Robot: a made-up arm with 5 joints.
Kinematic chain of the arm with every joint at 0, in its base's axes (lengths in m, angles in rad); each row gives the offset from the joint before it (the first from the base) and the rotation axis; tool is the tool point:
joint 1: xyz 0 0 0.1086 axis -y
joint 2: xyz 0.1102 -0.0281 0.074 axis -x
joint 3: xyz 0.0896 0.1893 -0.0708 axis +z
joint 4: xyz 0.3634 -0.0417 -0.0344 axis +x
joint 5: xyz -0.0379 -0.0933 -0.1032 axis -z
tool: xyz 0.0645 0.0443 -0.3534
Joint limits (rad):
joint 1: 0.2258..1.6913
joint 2: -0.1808..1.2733
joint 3: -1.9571..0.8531
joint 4: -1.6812..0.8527
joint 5: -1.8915..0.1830
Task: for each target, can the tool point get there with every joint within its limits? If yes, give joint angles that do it. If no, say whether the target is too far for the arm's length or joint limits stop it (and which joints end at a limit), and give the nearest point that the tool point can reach.
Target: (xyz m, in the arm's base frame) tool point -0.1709 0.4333 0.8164
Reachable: no: joint limits stop it (at a limit: joint 1, joint 3, joint 4, joint 5) | nearest point -0.1769 0.1389 0.9223 | short by 0.313 m
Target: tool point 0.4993 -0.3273 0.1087
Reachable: yes | joints 0.8458 0.3777 -1.5840 0.4397 -1.2933
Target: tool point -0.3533 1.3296 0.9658
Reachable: no: too far | nearest point 0.1948 0.6375 0.5752 | short by 0.965 m
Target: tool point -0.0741 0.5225 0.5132
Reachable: no: joint limits stop it (at a limit: joint 1, joint 2, joint 4) | nearest point 0.1836 0.5945 0.5592 | short by 0.271 m
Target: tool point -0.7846 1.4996 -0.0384
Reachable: no: too far | nearest point 0.2389 0.6635 -0.0658 | short by 1.322 m
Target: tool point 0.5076 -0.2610 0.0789
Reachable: yes | joints 0.9871 0.1524 -1.6678 0.3219 -0.8535
